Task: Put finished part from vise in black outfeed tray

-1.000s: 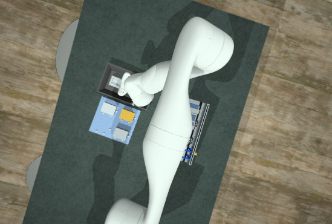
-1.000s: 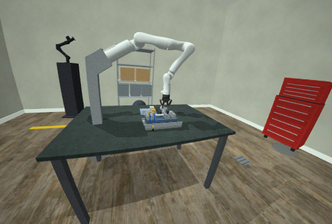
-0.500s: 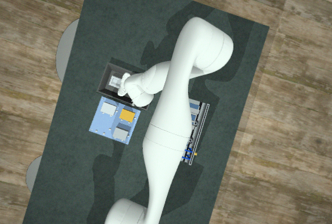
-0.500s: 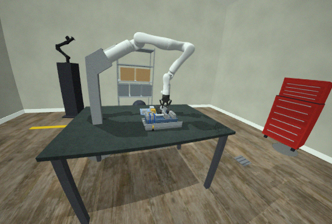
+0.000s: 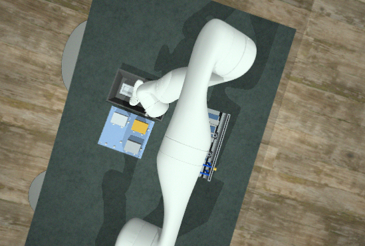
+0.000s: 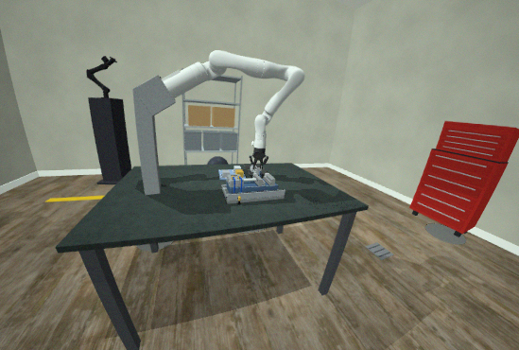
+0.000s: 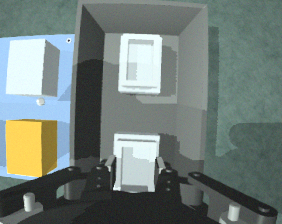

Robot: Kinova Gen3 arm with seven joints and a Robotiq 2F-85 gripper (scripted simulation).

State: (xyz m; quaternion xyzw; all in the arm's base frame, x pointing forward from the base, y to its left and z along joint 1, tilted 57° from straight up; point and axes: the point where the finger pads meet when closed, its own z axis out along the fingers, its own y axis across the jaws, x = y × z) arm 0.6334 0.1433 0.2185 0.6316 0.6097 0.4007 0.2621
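Now: hand 120 mm past the orange block, 40 mm above it and 10 mm to the left of it. From my hand the other things lie so: light blue fixture plate (170 mm behind, 60 mm below, 30 mm to the left); then vise (250 mm to the right, 70 mm behind, 30 mm below).
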